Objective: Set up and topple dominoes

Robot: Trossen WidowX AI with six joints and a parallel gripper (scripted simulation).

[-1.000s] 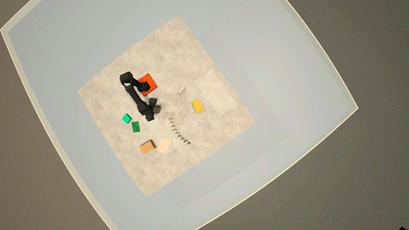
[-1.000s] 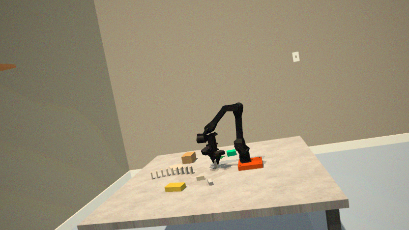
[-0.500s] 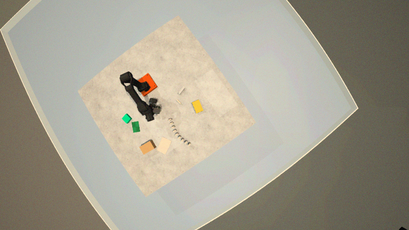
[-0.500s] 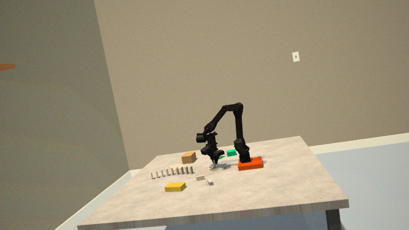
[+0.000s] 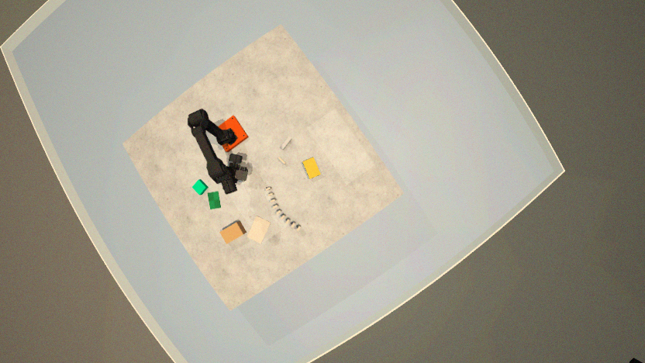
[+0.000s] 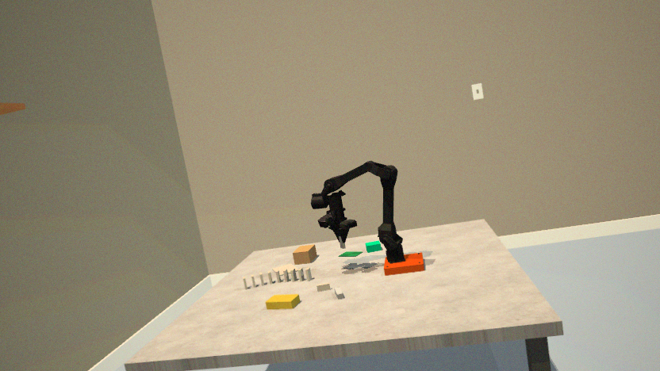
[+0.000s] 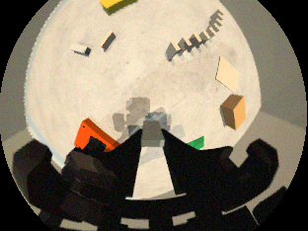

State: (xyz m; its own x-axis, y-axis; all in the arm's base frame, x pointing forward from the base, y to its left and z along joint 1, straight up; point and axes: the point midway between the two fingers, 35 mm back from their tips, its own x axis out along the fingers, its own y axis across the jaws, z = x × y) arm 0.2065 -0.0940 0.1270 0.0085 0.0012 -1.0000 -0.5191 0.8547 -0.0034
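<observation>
Right now my gripper tip is 30 cm to the right of the yellow block, 26 cm short of it and 11 cm above it. Also, from my gripper tip: cream flat tile 28 cm ahead, 18 cm to the right, 12 cm below; green flat tile 25 cm to the right, 12 cm below, 3 cm behind; green cube 25 cm to the right, 15 cm behind, 11 cm below.
</observation>
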